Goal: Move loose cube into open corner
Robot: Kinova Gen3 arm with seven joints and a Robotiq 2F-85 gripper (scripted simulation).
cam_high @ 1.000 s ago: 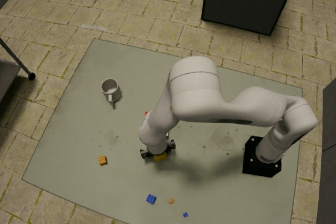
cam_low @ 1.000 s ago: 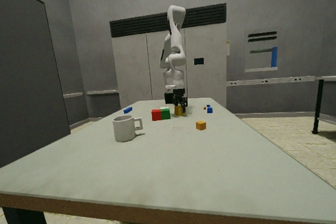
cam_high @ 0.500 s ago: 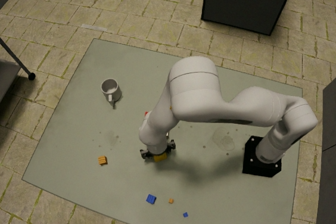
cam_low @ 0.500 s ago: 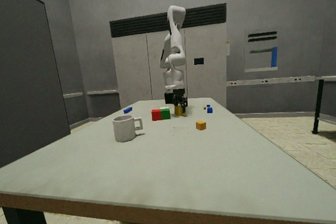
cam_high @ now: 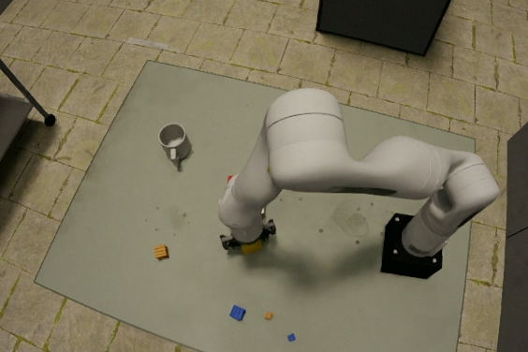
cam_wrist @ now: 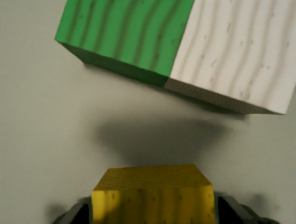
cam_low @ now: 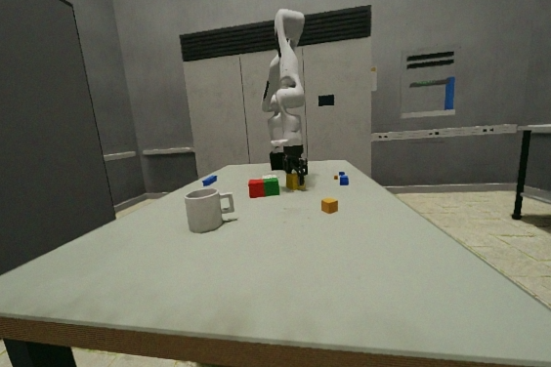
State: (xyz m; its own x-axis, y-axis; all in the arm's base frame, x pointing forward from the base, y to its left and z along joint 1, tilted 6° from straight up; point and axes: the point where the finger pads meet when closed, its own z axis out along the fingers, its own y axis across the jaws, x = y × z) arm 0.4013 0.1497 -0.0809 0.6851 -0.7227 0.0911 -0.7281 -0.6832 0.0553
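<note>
Right now my hand is right at the yellow cube. Also, from my hand: green cube: 8 cm ahead, 7 cm to the right; white cube: 9 cm to the right, 3 cm ahead; red cube: 12 cm to the right, 10 cm ahead.
</note>
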